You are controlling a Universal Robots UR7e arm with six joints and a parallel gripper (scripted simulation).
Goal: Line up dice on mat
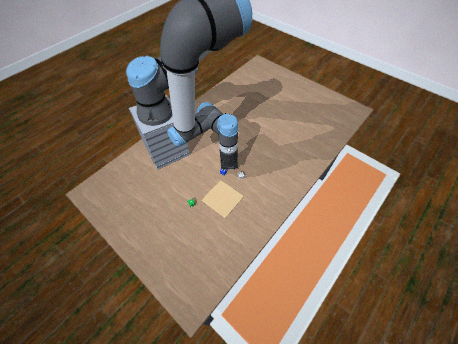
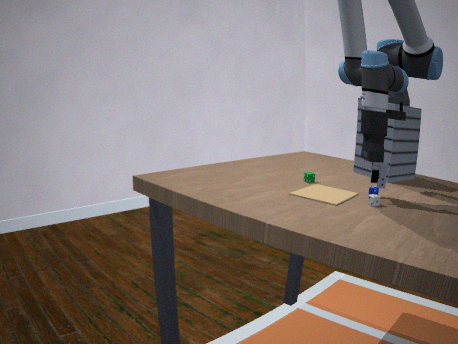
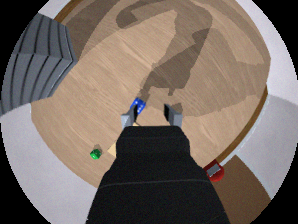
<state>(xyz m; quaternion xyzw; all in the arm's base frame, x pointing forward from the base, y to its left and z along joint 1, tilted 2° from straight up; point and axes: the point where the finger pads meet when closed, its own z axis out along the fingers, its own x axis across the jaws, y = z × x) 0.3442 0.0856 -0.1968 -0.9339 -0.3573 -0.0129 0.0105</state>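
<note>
Now: hand 40 mm above the blue die, 20 mm to the left of it and 20 mm past it. Round my hand: tan mat (130 mm to the right, 60 mm ahead, 50 mm below); green die (240 mm to the right, 40 mm below, 30 mm behind); white die (60 mm ahead, 40 mm below, 20 mm to the left).
</note>
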